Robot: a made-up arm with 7 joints. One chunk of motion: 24 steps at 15 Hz.
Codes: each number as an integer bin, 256 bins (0 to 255) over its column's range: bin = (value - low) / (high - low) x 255, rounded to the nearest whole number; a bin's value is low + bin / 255 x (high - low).
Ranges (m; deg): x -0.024..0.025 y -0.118..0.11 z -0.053..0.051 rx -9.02..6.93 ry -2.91..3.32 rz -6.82..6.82
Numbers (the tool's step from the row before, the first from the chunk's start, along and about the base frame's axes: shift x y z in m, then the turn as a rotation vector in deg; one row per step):
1: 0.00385 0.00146 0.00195 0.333 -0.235 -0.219
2: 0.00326 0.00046 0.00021 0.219 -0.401 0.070
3: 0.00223 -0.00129 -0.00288 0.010 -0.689 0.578
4: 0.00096 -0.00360 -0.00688 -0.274 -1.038 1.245
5: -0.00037 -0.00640 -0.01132 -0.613 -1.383 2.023
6: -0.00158 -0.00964 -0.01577 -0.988 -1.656 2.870
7: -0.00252 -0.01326 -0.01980 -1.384 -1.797 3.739
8: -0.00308 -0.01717 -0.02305 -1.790 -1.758 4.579
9: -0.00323 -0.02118 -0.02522 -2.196 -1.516 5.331
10: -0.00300 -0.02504 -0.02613 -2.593 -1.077 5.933
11: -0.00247 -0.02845 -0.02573 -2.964 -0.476 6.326
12: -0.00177 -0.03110 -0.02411 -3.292 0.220 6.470
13: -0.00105 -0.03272 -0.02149 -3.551 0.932 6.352
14: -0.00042 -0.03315 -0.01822 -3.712 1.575 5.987
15: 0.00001 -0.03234 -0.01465 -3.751 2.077 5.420
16: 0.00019 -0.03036 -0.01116 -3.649 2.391 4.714
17: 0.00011 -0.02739 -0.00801 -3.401 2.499 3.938
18: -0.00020 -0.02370 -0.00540 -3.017 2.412 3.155
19: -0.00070 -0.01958 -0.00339 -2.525 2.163 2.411
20: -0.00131 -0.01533 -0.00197 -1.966 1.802 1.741
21: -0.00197 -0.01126 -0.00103 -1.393 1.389 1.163
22: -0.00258 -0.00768 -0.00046 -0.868 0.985 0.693
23: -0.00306 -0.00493 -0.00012 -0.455 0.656 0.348
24: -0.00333 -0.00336 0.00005 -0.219 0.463 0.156
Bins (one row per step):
1: 145 134 135 150 109 123
2: 142 132 130 148 103 129
3: 137 131 123 144 91 138
4: 130 128 113 140 77 151
5: 123 125 102 134 63 165
6: 117 121 91 128 51 181
7: 112 117 81 122 46 197
8: 109 113 73 116 47 213
9: 108 108 68 109 57 227
10: 109 104 66 103 75 238
11: 112 100 67 97 100 246
12: 116 97 71 92 128 248
13: 119 95 77 87 157 246
14: 123 95 85 85 184 239
15: 125 96 94 84 204 229
16: 126 98 103 86 217 216
17: 125 101 110 90 221 201
18: 124 105 117 96 218 186
19: 121 110 122 104 208 173
20: 118 115 125 113 193 160
21: 115 119 127 122 176 149
22: 111 123 129 130 159 140
23: 109 126 130 137 146 134
24: 108 128 130 141 138 130

